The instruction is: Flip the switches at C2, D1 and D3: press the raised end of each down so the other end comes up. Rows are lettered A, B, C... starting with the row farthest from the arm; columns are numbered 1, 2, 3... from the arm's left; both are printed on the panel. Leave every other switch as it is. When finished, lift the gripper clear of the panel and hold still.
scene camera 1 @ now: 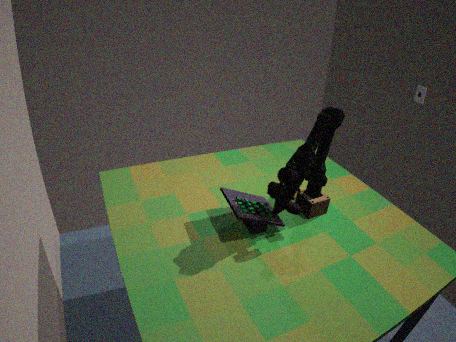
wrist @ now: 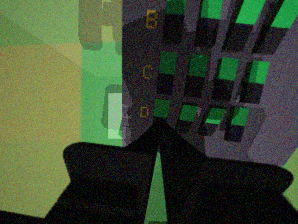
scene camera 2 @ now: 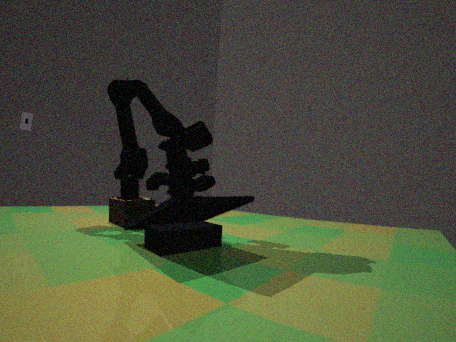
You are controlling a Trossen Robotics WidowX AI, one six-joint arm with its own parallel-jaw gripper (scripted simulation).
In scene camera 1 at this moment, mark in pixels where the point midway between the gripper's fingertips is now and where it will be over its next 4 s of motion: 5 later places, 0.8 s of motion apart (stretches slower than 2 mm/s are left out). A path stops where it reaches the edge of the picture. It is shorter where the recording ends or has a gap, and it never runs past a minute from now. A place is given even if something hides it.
My gripper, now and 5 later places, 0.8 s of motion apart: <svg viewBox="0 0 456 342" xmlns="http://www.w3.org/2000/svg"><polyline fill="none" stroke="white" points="273,214 278,207 269,198 265,204 265,206 264,206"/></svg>
